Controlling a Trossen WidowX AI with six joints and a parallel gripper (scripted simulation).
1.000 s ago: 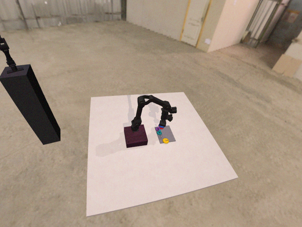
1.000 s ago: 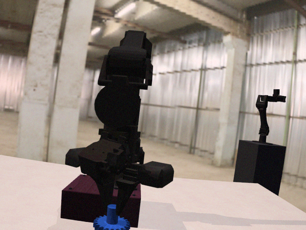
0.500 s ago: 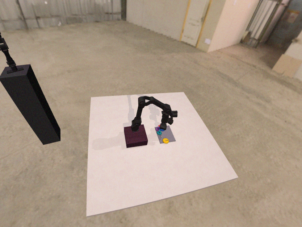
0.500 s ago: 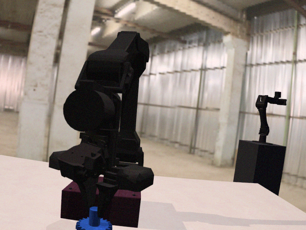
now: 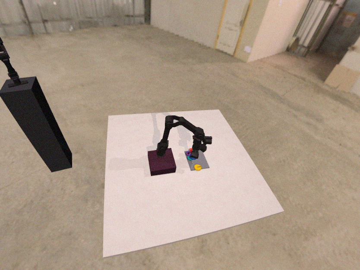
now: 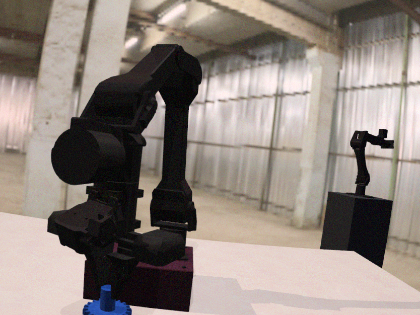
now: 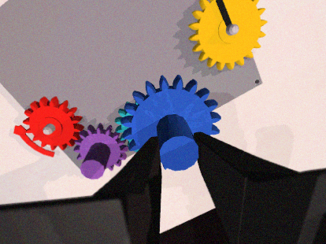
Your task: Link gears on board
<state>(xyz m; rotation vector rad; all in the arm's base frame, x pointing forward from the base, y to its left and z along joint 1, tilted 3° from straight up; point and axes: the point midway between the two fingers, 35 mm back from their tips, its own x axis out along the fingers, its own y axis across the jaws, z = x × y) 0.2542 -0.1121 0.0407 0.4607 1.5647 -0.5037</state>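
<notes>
Now: gripper tip 10 mm past the teal gear, 30 mm to the right of it and 70 mm above it. Also, from my gripper tip: purple gear: 80 mm to the left, 70 mm below; blue gear: 10 mm below; yellow gear: 10 mm ahead, 80 mm to the right, 80 mm below.
</notes>
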